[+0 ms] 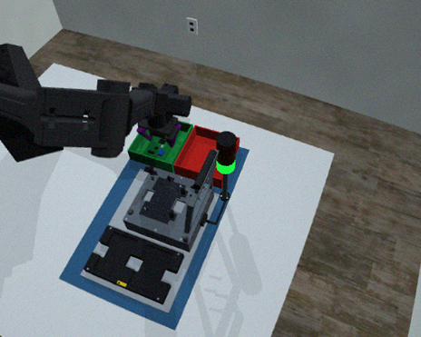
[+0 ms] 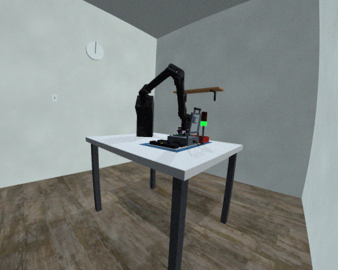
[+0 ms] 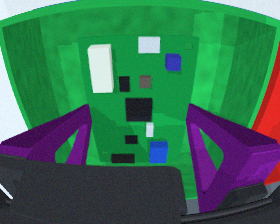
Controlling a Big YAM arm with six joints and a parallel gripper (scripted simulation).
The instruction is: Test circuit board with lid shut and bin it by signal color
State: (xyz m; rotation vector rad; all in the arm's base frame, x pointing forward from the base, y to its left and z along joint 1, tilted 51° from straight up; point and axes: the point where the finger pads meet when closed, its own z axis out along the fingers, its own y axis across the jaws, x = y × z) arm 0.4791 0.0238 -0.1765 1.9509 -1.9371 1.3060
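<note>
The green bin lies 1 cm below my hand. From my hand the other things lie so: black latch hook: 15 cm to the right, 7 cm above, 1 cm ahead; green circuit board: right at my hand; red bin: 15 cm ahead, 3 cm to the right, 1 cm below.
</note>
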